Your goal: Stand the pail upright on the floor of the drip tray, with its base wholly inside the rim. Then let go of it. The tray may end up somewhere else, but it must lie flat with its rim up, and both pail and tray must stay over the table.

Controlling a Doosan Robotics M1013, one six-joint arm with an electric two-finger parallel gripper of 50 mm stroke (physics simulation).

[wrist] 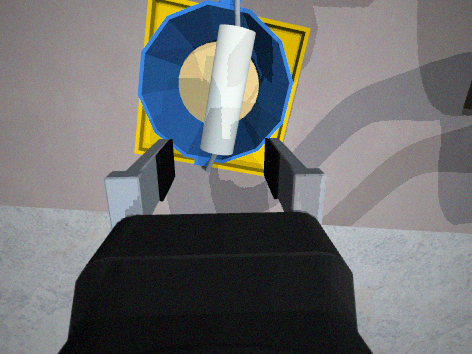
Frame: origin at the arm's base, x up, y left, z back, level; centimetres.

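Seen in the pictures: gripper, between the fingertips: (219, 157).
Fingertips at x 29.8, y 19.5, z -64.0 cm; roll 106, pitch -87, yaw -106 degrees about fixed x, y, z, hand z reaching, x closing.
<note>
A point is followed by its place in that frame.
The blue pail (167, 95) @(x 3.2, y 18.0, z -71.9 cm) appears upright, its open mouth facing the camera and a tan round bottom showing inside. Its white handle grip (227, 95) @(x 20.1, y 16.7, z -63.7 cm) on a grey wire lies across the mouth. The pail is over the yellow drip tray (292, 40) @(x -5.4, y 9.0, z -53.6 cm), whose corners show around it; the tray looks flat with its rim up. The pail's wide mouth hides its base and most of the tray floor, so their contact is not visible. My gripper (219, 157) @(x 29.8, y 19.5, z -64.0 cm) is open and empty, its fingertips apart at the near side of the pail's mouth in this view, clear of the handle grip.
The greyish-pink table top (65, 125) @(x -5.8, y 24.4, z -91.2 cm) bears broad shadows on the right. Its near edge crosses below the tray, with a pale marbled surface (410, 285) beyond it. Part of a dark object (468, 104) @(x -4.9, y 17.4, z -22.2 cm) shows at the right border.
</note>
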